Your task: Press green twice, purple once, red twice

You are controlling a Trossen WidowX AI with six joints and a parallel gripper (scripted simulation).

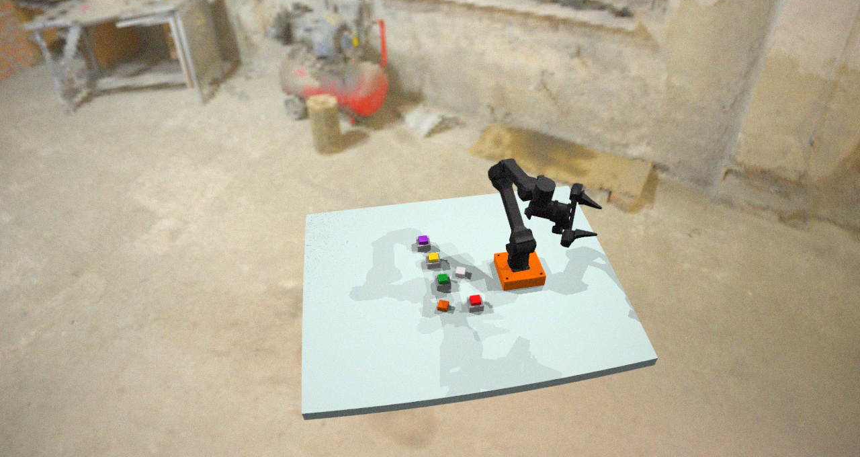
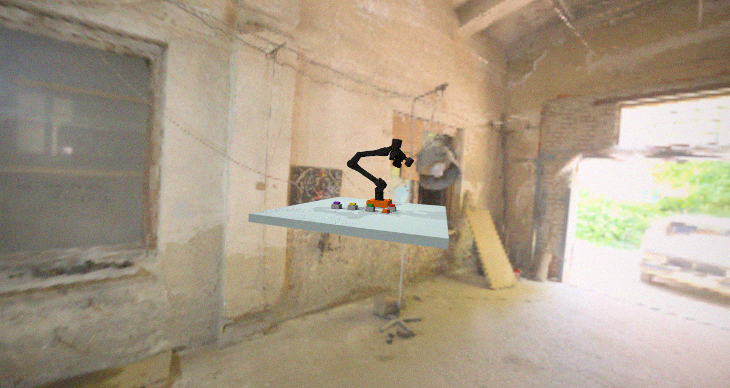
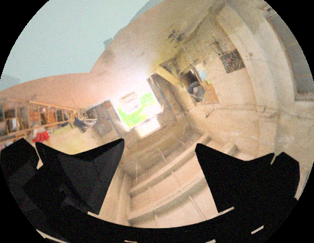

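My gripper tip is 44 cm short of the green button, 18 cm to the left of it and 31 cm above it. From my gripper tip the other things lie so: red button (36 cm ahead, 6 cm to the right, 31 cm below); then white block (37 cm ahead, 21 cm to the right, 34 cm below); then orange block (46 cm ahead, 8 cm to the right, 34 cm below).
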